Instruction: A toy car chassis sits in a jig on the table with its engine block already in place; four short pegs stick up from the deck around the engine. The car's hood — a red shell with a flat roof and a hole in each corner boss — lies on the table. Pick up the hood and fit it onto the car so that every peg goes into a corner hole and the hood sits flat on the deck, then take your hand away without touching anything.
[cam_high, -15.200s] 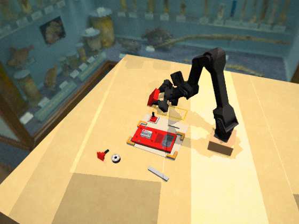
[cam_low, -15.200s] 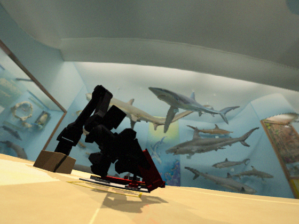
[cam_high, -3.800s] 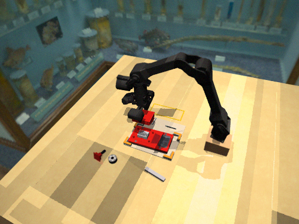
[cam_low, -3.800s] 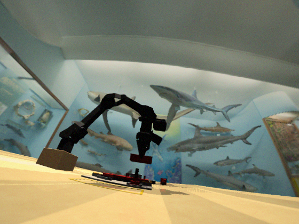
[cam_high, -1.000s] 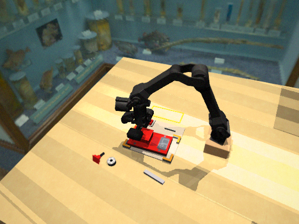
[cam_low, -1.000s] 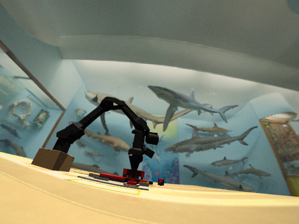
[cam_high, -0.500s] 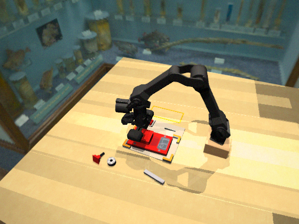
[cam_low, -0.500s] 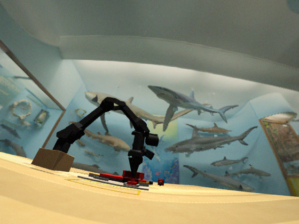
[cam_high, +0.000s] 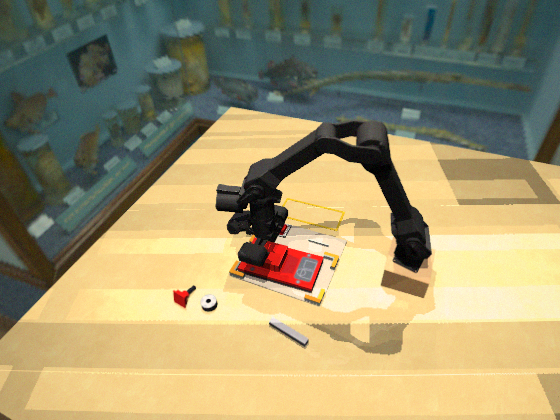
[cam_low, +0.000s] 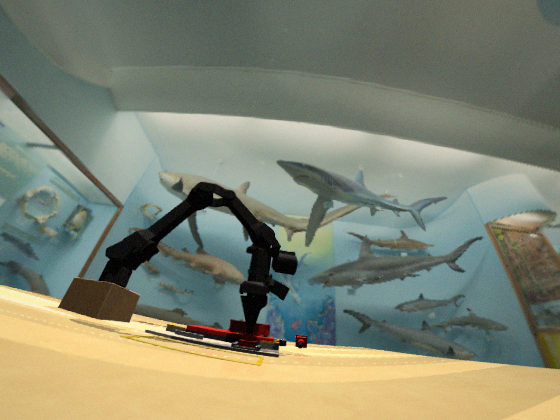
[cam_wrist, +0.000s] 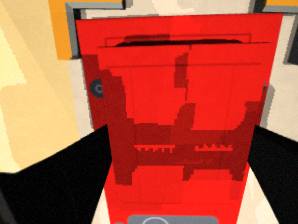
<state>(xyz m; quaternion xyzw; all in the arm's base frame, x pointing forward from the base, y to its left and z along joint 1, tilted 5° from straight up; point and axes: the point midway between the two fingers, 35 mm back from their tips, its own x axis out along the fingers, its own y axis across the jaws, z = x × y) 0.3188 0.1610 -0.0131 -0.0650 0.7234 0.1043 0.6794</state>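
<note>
My gripper tip is now 1 cm below the red hood. The rest, counted from my gripper tip: grey engine block 1 cm below; grey wheel 18 cm to the left, 4 cm ahead, 3 cm below.
</note>
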